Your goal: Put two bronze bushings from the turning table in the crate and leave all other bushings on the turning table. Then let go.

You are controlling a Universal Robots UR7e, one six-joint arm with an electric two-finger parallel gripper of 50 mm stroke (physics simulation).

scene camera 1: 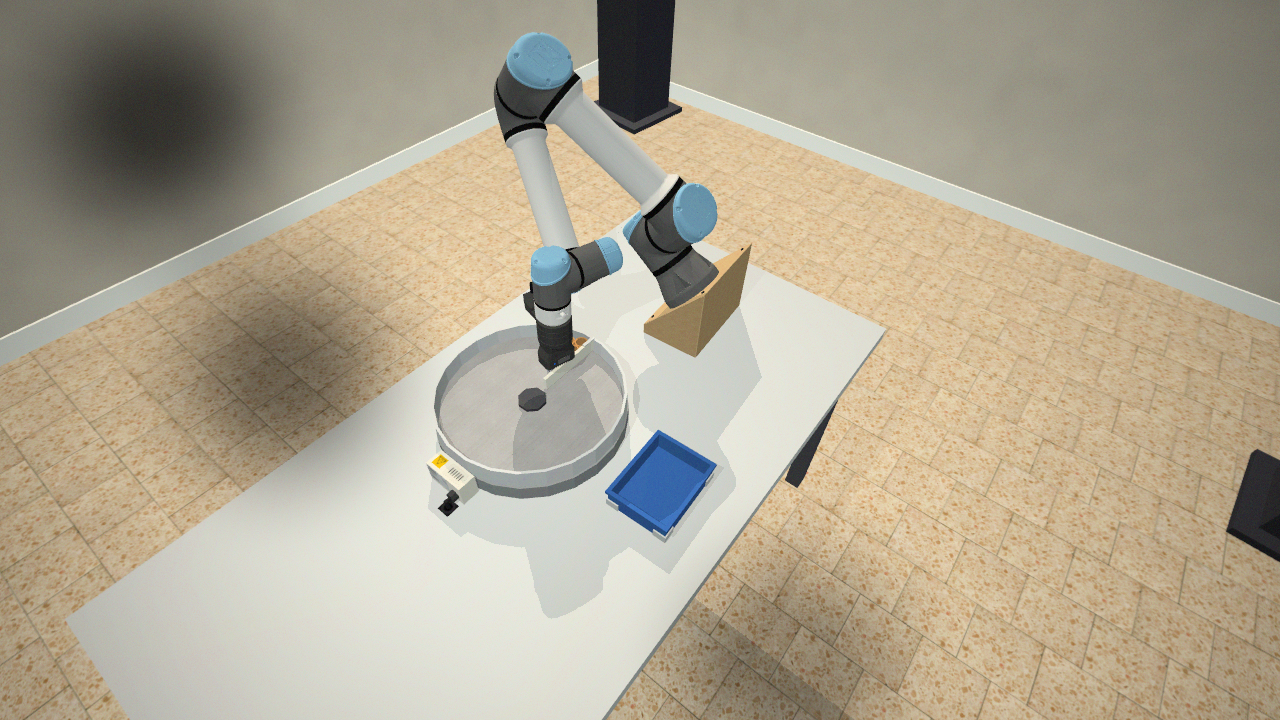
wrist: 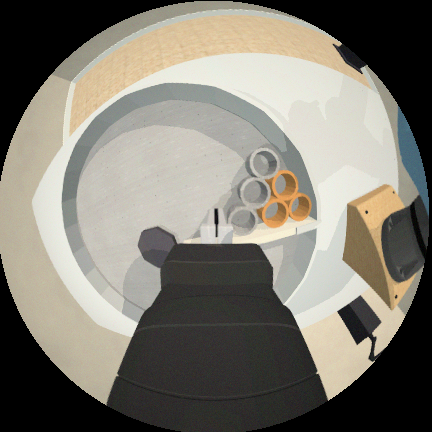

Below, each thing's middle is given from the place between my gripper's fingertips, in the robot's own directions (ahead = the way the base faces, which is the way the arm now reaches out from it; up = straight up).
Now: hand 370 mm to the right of the blue crate [scene camera 1: 656,488], 30 mm short of it and 30 mm above it.
